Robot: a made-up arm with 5 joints.
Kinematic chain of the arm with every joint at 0, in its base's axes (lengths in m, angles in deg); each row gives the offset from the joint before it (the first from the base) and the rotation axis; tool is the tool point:
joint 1: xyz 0 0 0.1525 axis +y
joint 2: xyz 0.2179 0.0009 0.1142 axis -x
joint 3: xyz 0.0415 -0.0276 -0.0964 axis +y
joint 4: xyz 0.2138 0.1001 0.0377 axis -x
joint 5: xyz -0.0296 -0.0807 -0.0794 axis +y
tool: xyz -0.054 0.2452 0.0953
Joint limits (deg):
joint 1: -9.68..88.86
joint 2: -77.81..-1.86
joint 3: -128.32..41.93
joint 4: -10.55..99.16
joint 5: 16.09..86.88
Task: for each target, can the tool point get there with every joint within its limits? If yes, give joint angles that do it. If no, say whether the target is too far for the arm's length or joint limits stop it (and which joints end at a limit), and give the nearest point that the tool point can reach.
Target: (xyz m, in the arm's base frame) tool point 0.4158 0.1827 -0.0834
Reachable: yes | joints 62.12 -35.11 -42.16 28.96 27.09
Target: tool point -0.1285 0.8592 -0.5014
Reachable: no: too far | nearest point 0.0137 0.3671 -0.2813 | short by 0.558 m
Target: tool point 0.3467 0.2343 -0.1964
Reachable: yes | joints 75.92 -68.02 6.33 41.83 22.07
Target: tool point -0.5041 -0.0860 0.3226
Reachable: no: joint limits stop it (at a limit: joint 1, joint 2, joint 3, joint 4) | nearest point -0.0155 -0.0121 0.5114 | short by 0.529 m
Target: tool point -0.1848 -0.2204 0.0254
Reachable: no: joint limits stop it (at a limit: joint 1, joint 2, joint 3, joint 4, joint 5) | nearest point -0.1759 0.0836 -0.1423 | short by 0.347 m
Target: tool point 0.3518 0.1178 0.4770
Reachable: yes | joints 2.23 -22.10 -88.96 42.67 74.12
